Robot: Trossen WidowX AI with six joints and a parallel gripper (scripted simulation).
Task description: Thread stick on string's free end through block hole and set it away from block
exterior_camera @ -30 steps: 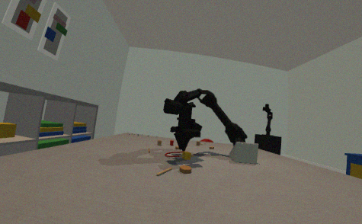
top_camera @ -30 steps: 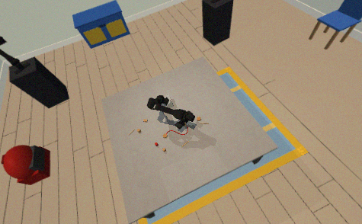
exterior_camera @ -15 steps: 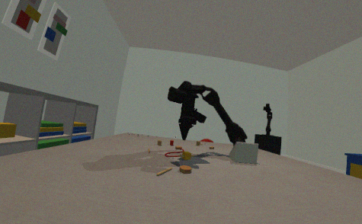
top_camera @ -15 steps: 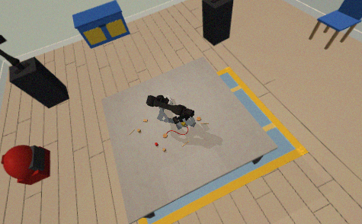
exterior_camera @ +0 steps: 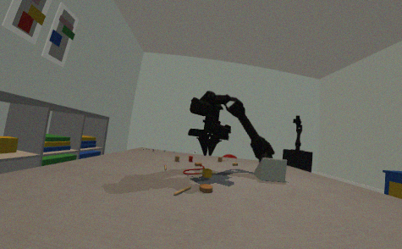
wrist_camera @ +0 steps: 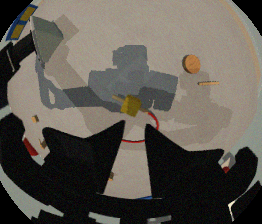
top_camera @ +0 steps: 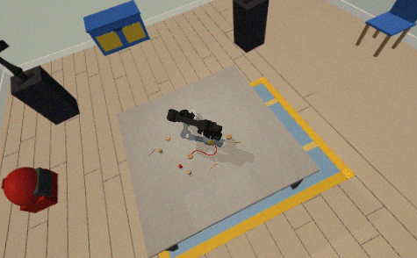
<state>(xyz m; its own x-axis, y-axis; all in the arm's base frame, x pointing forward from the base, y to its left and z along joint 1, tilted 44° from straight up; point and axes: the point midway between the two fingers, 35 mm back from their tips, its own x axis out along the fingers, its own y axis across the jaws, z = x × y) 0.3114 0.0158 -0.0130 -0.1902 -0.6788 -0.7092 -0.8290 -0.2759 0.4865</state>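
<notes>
The yellow wooden block lies 10 mm behind my gripper tip and 70 mm below it. From my gripper tip the other things lie so: small red piece: 30 mm ahead, 310 mm to the right, 70 mm below.
</notes>
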